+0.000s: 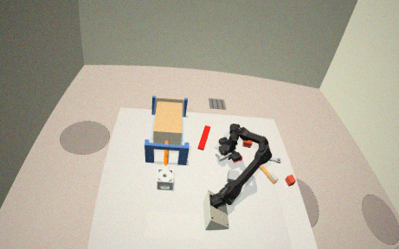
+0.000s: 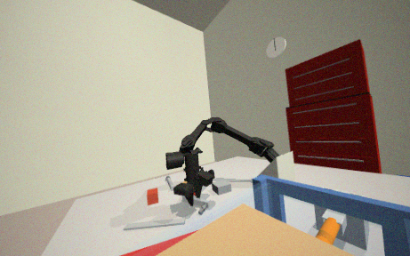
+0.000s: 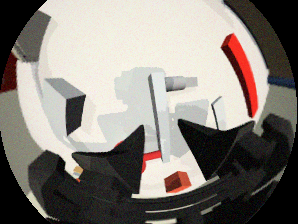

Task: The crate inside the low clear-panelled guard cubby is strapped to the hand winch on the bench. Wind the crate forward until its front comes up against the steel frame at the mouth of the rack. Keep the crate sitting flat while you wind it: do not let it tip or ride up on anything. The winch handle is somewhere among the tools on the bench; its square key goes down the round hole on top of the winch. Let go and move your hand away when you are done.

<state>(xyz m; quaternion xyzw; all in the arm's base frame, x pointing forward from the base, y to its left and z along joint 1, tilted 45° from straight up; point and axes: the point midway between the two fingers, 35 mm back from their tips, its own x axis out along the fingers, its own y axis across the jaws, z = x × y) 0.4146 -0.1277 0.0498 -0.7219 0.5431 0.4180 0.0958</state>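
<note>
Now: the winch handle 10 mm to the right of my gripper tip and 10 mm above it. The rest, counted from my gripper tip: red knob 10 mm behind, 60 mm to the right, 10 mm above; then grey block 160 mm behind, 30 mm to the right, 10 mm above; then grey bar 160 mm ahead, 20 mm to the left, 10 mm below.
</note>
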